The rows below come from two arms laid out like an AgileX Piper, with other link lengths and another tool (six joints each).
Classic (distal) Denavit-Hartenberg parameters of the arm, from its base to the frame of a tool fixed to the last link. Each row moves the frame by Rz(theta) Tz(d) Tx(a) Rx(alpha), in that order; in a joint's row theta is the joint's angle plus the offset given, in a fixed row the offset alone. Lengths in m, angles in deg.
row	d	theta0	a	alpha
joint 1	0.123	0	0	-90
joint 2	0	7.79	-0.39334	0
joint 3	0	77.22	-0.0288	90
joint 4	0.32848	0	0	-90
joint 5	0	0	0	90
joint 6	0.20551	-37.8	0.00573	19.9
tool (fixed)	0.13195	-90	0	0
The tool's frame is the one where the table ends.
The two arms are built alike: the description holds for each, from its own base.
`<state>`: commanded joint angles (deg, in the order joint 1, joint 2, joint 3, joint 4, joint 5, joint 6); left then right.
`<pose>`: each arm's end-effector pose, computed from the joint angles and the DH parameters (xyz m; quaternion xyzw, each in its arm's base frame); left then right.
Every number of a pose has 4 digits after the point. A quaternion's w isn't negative.
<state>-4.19 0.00 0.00 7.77 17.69 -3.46 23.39 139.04 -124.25 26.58 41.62 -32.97</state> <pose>0.2598 -0.0460 0.1815 -0.5746 0.4250 -0.6645 0.2182 0.7969 0.4169 0.0890 -0.8690 0.1297 -0.3824 0.2859</pose>
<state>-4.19 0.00 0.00 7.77 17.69 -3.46 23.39 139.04 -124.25 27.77 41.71 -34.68</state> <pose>0.2598 -0.0460 0.1815 -0.5746 0.4250 -0.6645 0.2182 0.7954 0.4215 0.0910 -0.8683 0.1217 -0.3823 0.2918</pose>
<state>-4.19 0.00 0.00 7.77 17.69 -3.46 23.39 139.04 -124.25 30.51 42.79 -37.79</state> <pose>0.2598 -0.0460 0.1815 -0.5746 0.4250 -0.6645 0.2182 0.7879 0.4318 0.0924 -0.8693 0.1080 -0.3737 0.3049</pose>
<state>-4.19 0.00 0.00 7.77 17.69 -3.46 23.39 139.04 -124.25 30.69 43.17 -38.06</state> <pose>0.2598 -0.0460 0.1815 -0.5746 0.4250 -0.6645 0.2182 0.7860 0.4328 0.0915 -0.8706 0.1057 -0.3710 0.3054</pose>
